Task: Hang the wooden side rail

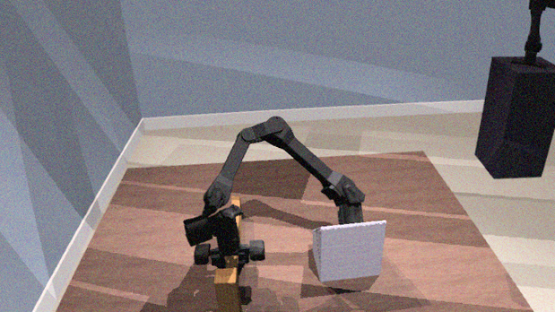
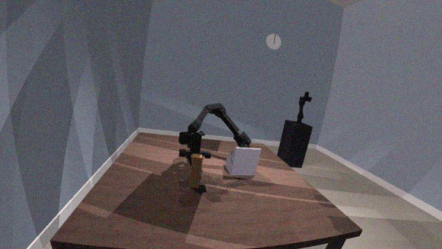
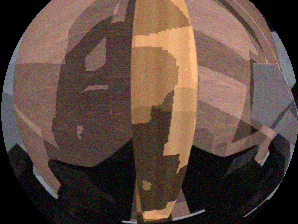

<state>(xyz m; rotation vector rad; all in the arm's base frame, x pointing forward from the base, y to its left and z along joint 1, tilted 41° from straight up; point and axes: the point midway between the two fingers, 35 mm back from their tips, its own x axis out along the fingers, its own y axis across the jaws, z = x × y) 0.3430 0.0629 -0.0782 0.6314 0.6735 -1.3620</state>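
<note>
Now: the wooden headboard post 10 mm behind my gripper tip, 140 mm to the left of it and 40 mm above it.
</note>
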